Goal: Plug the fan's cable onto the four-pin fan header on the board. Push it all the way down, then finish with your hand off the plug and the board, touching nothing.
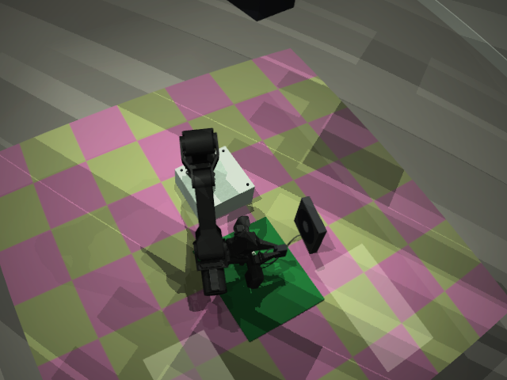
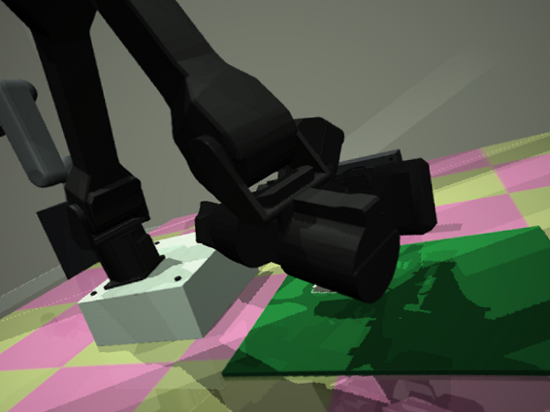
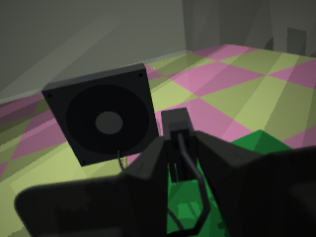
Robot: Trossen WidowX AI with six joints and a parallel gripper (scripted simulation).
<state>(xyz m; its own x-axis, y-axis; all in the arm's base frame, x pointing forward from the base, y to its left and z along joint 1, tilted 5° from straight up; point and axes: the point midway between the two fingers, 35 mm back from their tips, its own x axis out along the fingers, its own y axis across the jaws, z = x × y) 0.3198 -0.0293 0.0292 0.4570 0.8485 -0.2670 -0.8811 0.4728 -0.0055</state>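
Right now my gripper tip is 5 cm to the left of the green board and 11 cm above it. From my gripper tip the other things lie so: dark fan plug 1 cm below; then black square fan 2 cm behind, 13 cm to the left, 4 cm below.
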